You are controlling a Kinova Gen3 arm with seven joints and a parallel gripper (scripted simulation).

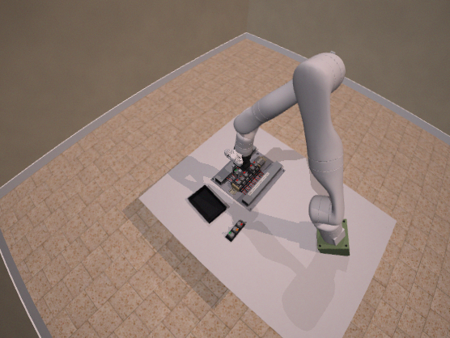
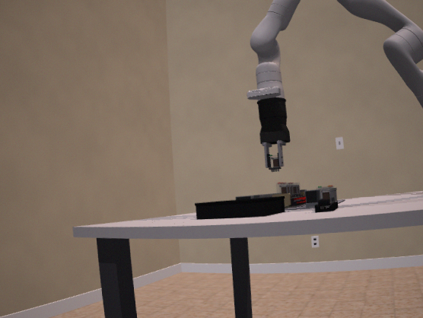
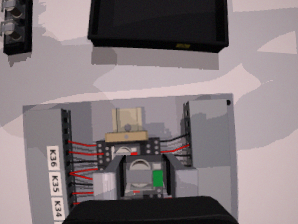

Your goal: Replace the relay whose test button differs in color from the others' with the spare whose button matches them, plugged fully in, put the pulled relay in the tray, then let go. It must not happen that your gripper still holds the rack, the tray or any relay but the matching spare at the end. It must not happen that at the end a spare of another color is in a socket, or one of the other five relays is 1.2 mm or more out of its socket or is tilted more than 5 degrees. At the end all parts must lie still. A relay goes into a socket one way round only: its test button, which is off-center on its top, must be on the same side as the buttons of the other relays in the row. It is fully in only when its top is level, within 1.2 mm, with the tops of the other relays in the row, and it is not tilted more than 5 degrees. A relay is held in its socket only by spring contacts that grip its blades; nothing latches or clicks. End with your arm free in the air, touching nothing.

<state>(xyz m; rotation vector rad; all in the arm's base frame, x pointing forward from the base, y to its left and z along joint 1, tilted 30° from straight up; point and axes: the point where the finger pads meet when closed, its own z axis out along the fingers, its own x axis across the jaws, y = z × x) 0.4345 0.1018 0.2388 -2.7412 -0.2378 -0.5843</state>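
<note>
Right now the black tray is 180 mm to the left of my hand, 110 mm below it and 20 mm behind it. From my hand the other things lie so: spare holder: 200 mm behind, 140 mm to the left, 120 mm below; then relay panel: 130 mm below, 100 mm to the right, 10 mm ahead; then red wiring: 110 mm below, 80 mm to the right, 40 mm behind.
</note>
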